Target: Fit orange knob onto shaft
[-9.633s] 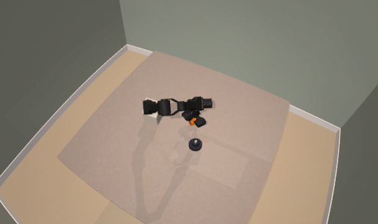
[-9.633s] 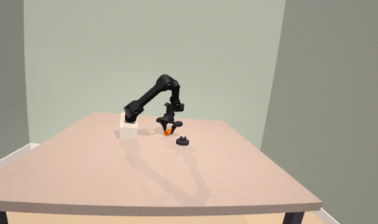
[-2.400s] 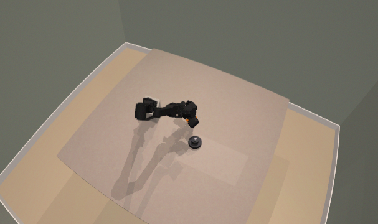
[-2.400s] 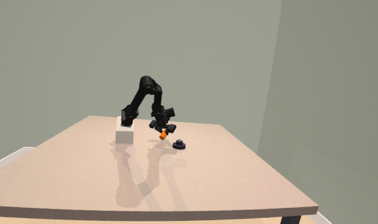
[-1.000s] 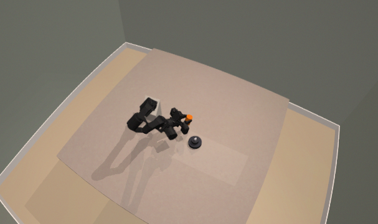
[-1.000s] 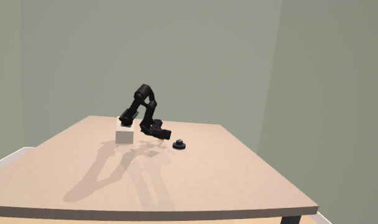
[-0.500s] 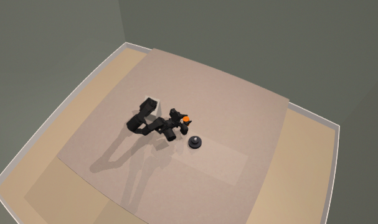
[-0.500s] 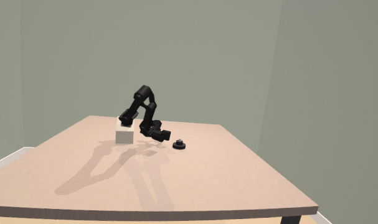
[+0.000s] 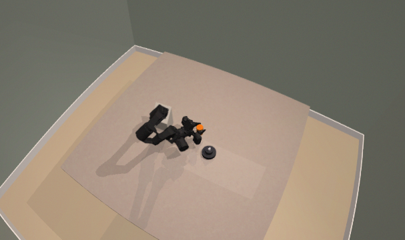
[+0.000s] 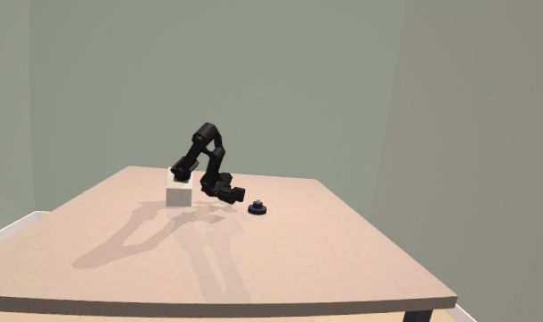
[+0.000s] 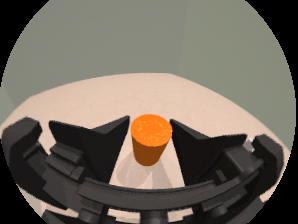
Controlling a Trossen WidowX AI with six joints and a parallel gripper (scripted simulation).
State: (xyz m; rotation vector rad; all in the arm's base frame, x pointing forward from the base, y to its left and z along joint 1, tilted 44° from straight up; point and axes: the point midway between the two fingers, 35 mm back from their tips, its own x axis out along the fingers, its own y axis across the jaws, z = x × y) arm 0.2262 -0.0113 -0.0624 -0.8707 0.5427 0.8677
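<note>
The orange knob lies 2 cm to the right of my gripper tip and 1 cm behind it. Round my gripper tip: round pedestal: 13 cm to the right, 10 cm ahead, 2 cm below.
</note>
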